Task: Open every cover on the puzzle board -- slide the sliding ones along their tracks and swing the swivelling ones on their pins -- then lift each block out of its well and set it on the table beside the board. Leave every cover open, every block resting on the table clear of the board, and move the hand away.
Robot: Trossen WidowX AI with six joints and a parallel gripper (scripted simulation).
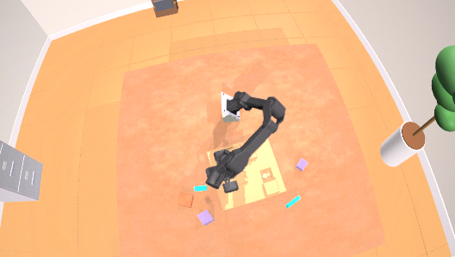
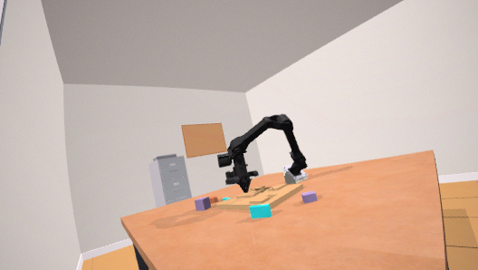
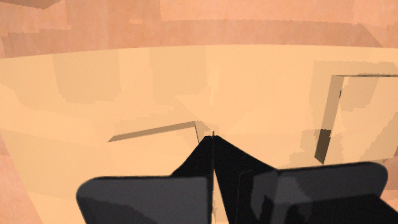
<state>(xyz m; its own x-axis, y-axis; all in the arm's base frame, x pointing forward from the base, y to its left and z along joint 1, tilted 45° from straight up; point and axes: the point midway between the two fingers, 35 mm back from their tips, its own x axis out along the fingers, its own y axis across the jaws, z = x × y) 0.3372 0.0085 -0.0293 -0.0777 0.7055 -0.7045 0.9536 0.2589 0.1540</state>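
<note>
The cyan block is 6 cm ahead of my gripper tip, 12 cm to the right of it and 2 cm below it. The rest, counted from my gripper tip: orange block 12 cm ahead, 19 cm to the right, 1 cm below.
</note>
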